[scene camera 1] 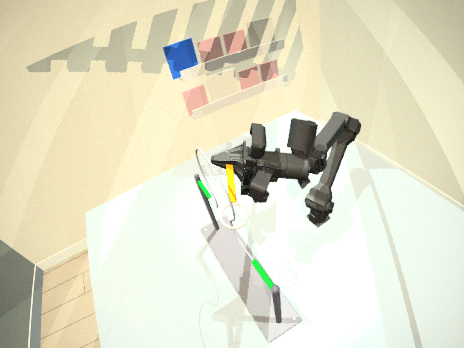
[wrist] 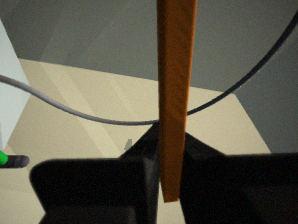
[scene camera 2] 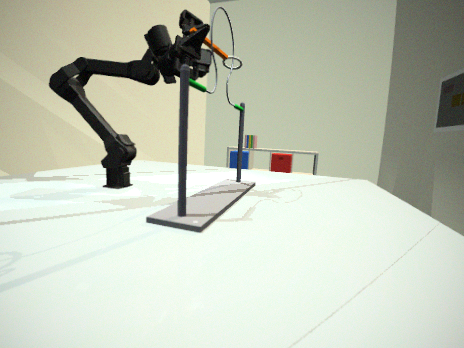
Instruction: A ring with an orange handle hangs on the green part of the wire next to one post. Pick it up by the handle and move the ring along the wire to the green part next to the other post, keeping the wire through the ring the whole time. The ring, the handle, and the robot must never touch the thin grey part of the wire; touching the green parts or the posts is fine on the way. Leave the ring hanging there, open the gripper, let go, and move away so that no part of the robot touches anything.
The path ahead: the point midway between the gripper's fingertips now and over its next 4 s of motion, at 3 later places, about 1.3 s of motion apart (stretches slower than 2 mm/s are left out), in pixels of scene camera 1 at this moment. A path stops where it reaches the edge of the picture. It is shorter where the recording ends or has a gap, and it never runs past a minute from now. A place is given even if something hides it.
My gripper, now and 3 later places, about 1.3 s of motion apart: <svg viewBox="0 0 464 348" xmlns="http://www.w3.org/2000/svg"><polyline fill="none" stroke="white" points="210,159 210,156 215,173 228,218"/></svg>
